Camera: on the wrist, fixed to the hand. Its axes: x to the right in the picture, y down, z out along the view.
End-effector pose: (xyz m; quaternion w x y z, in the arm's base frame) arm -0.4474 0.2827 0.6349 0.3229 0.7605 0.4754 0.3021
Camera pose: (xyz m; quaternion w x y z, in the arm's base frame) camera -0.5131 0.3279 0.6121 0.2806 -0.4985 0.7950 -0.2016
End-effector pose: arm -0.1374 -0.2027 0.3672 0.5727 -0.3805 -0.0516 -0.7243
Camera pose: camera -0.2196 -0.2141 0.3680 0.7102 -0.1057 0.2819 0.6364
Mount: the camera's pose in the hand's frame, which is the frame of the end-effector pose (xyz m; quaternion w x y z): 0.0140 -0.0678 -0.0457 0.0285 -0.0383 0.1206 -0.9915
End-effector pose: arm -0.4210 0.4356 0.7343 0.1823 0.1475 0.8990 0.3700
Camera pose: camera -0.4623 0.3670 0.7126 0.2693 -0.9388 0.1797 -0.1180
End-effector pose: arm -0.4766 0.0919 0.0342 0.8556 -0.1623 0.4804 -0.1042
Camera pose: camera -0.5100 0.0163 0.0266 0.1431 0.5012 0.0401 0.8525
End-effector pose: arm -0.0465 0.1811 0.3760 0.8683 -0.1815 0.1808 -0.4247
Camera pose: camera -0.1054 0.1236 0.3658 0.4251 0.1665 0.0538 0.8881
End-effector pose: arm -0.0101 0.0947 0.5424 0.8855 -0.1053 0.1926 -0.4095
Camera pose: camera -0.0678 0.0391 0.5209 0.4081 0.1785 -0.0236 0.8950
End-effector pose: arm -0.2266 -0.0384 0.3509 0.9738 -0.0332 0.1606 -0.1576
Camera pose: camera -0.2489 -0.1078 0.3112 0.1492 0.1785 -0.0951 0.9679
